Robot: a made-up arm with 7 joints. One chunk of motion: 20 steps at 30 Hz.
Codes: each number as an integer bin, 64 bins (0 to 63) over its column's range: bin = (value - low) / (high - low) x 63, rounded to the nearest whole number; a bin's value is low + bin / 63 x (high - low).
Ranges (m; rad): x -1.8..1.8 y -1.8..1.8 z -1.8..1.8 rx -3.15..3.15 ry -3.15..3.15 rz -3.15..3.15
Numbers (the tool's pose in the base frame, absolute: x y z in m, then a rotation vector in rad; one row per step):
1: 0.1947 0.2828 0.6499 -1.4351 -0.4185 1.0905
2: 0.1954 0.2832 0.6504 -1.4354 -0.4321 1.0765
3: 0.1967 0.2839 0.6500 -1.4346 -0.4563 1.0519
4: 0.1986 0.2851 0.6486 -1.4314 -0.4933 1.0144
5: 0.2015 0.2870 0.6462 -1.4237 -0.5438 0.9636
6: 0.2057 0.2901 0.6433 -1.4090 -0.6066 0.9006
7: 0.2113 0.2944 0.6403 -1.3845 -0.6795 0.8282
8: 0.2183 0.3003 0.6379 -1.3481 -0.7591 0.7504
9: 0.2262 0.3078 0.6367 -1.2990 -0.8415 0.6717
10: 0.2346 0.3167 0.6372 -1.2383 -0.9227 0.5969
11: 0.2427 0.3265 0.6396 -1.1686 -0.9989 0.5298
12: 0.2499 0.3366 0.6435 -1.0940 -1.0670 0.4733
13: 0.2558 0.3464 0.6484 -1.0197 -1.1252 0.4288
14: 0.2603 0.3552 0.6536 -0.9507 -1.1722 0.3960
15: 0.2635 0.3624 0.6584 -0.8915 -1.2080 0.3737
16: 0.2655 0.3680 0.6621 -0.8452 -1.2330 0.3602
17: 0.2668 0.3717 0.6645 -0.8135 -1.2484 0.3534
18: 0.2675 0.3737 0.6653 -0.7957 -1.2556 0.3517
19: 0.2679 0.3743 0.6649 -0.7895 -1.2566 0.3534
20: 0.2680 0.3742 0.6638 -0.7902 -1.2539 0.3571
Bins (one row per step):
1: 35 36 43 17 27 42
2: 35 36 43 17 27 42
3: 35 36 43 17 27 42
4: 35 36 43 17 27 42
5: 35 37 43 17 26 41
6: 35 37 43 17 25 41
7: 35 37 43 18 25 40
8: 35 37 43 18 24 39
9: 35 37 43 19 23 38
10: 36 37 43 19 22 37
11: 36 37 43 20 22 37
12: 36 37 43 21 21 36
13: 36 38 43 21 20 36
14: 36 38 43 22 20 35
15: 36 38 43 23 19 35
16: 36 38 43 23 19 35
17: 36 38 43 23 19 35
18: 36 38 43 24 19 35
19: 36 38 43 24 19 35
20: 36 38 43 24 19 35

